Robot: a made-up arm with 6 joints. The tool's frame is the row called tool. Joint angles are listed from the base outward.
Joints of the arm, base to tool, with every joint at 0 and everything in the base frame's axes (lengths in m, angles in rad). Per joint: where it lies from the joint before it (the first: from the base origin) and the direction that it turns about. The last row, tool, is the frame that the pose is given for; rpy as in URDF.
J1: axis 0 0 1 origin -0.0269 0.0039 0.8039
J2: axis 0 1 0 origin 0.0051 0.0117 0.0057
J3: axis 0 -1 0 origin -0.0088 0.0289 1.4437
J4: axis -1 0 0 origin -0.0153 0.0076 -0.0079
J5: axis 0 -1 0 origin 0.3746 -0.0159 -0.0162
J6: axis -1 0 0 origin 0.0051 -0.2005 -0.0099
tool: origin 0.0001 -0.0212 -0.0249 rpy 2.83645 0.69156 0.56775
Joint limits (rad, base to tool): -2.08..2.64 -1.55..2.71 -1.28..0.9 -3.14..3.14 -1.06..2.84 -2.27..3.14
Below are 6 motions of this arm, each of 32 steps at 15 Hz.
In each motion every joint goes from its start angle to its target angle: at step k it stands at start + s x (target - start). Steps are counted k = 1, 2, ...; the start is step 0. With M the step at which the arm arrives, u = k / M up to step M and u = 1 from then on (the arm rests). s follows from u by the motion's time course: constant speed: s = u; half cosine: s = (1 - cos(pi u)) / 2; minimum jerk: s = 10 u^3 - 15 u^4 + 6 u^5.
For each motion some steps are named. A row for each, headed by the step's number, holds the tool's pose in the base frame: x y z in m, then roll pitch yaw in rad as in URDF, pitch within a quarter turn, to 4 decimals.
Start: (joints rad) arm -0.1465 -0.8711 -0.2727 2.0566 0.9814 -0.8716
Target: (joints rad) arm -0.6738 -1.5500 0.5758 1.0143 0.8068 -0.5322
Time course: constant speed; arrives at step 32
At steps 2, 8, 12, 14, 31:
2: -0.9590 0.2766 2.0923 1.0054 0.3947 -0.0432
8: -1.1619 0.3903 1.9775 1.0541 0.0331 -0.0218
12: -1.2787 0.4854 1.8699 1.0482 -0.2034 -0.0021
14: -1.3293 0.5373 1.8077 1.0326 -0.3185 0.0146
31: -1.4896 1.0083 1.1260 0.2080 -0.9789 0.7743

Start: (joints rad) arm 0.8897 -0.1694 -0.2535 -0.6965 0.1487 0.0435
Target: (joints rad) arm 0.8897 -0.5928 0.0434 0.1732 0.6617 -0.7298
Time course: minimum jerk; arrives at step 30
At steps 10, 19, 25, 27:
10: 0.0824 -0.0693 2.0612 -3.0996 0.0571 1.5608
19: -0.0797 -0.3327 2.1884 2.6500 -0.3883 1.7090
25: -0.1813 -0.4610 2.2177 2.3467 -0.4808 1.9004
27: -0.1945 -0.4767 2.2196 2.3084 -0.4850 1.9261

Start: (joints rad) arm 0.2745 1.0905 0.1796 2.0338 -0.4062 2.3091
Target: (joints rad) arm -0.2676 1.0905 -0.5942 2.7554 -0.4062 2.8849
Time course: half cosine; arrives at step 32
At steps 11, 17, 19, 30, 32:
11: 1.5263 0.3919 1.2205 -1.9041 0.3639 0.5826
17: 1.4700 0.1782 1.1516 -1.8798 0.6732 0.7638
19: 1.4403 0.1101 1.1350 -1.8261 0.7611 0.8616
30: 1.3005 -0.1092 1.1073 -1.4230 0.9196 1.4122
32: 1.2960 -0.1147 1.1073 -1.4094 0.9193 1.4301

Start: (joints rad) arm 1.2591 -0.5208 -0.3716 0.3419 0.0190 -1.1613
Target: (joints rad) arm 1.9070 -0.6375 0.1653 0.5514 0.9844 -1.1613
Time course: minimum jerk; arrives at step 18
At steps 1, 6, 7, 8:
1: 0.0157 -0.3890 2.1197 -2.9048 0.0223 2.1133
6: 0.0600 -0.4165 2.1627 3.0896 -0.1369 2.3262
7: 0.0806 -0.4297 2.1808 2.9601 -0.1933 2.4305
8: 0.1053 -0.4454 2.2004 2.8111 -0.2459 2.5547

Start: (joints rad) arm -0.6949 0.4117 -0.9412 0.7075 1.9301 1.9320
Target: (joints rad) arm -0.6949 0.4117 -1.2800 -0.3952 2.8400 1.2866
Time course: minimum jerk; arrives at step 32
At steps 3, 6, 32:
3: 0.4760 -0.5991 1.8314 0.9286 -0.2911 -0.8407
6: 0.4617 -0.5962 1.8264 0.9796 -0.2827 -0.8813
32: 0.1807 -0.3932 1.7998 1.7234 -0.3962 -1.6330

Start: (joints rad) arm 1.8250 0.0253 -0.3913 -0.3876 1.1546 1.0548
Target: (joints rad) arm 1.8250 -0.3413 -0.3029 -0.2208 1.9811 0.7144
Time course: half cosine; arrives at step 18
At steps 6, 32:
6: 0.0938 0.2622 2.0409 2.1671 -0.0998 1.3667
32: 0.1887 -0.0571 2.1136 2.6366 -1.0495 1.1821

